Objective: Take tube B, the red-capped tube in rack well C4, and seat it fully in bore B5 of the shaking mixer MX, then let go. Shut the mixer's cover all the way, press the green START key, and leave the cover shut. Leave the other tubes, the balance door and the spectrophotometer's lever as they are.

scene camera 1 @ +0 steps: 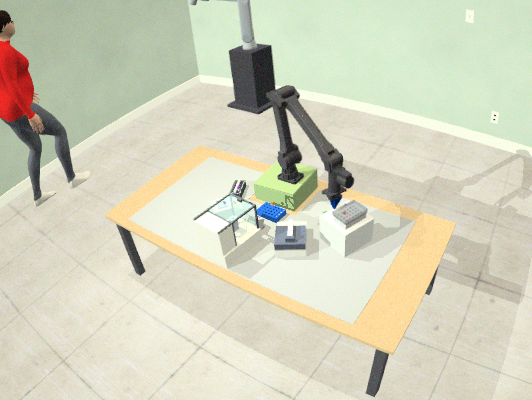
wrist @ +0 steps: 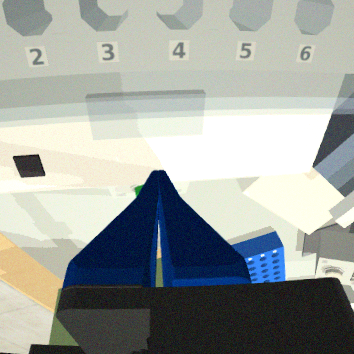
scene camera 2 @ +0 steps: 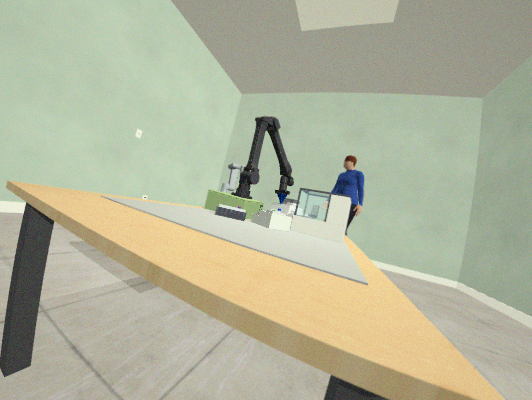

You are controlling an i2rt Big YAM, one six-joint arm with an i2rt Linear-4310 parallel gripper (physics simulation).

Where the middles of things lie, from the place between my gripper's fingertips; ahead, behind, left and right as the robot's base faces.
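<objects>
There is the clear mixer cover (wrist: 130, 76), which I find 10 cm to the left of my hand, 4 cm above it and 3 cm ahead of it. The glass-walled white box (scene camera 2: 322, 214) is 36 cm ahead of my hand, and it is also 34 cm to the right of my hand and 2 cm below it.
</objects>
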